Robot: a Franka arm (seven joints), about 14 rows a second.
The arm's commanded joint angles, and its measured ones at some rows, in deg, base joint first. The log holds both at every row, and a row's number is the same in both.
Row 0, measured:
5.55 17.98 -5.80 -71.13 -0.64 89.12 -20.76
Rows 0 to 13, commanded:
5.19 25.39 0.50 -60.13 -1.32 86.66 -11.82
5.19 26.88 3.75 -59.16 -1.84 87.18 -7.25
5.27 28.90 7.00 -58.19 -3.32 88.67 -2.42
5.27 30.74 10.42 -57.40 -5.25 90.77 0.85
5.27 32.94 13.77 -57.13 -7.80 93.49 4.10
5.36 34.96 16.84 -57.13 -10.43 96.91 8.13
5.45 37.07 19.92 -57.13 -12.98 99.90 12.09
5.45 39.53 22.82 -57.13 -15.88 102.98 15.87
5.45 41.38 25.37 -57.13 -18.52 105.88 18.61
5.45 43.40 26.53 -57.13 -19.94 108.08 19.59
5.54 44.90 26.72 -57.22 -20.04 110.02 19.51
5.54 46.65 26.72 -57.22 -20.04 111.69 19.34
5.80 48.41 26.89 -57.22 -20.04 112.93 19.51
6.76 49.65 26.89 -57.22 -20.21 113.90 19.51
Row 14, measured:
5.92 45.87 25.54 -60.90 -18.24 112.71 18.20
